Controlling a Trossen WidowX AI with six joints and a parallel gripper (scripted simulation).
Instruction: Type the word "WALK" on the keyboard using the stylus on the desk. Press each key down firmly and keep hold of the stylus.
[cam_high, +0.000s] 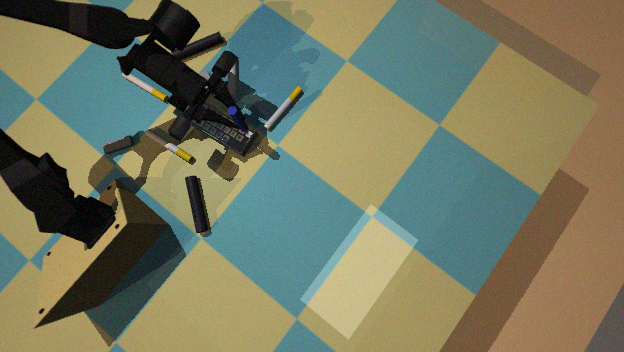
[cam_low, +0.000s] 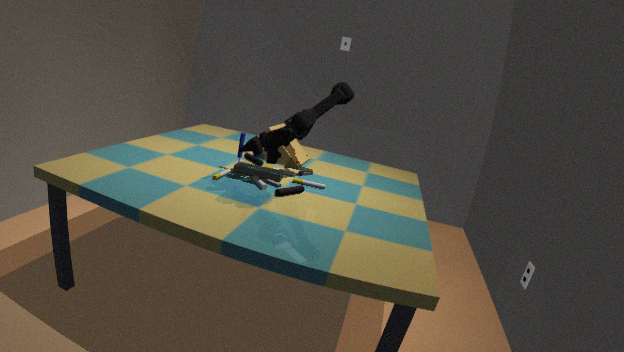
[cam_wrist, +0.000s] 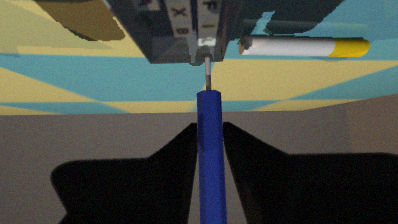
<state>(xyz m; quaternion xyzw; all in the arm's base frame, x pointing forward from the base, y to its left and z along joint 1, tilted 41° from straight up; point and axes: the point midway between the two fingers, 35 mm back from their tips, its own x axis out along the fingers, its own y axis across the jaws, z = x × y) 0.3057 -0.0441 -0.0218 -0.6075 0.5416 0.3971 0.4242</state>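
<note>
My gripper tip is now 9 cm short of the white cylinder, 12 cm to the right of it and 7 cm above it. Also, from my gripper tip: small grey block: 19 cm behind, 22 cm to the left, 8 cm below; stylus: 1 cm below.
</note>
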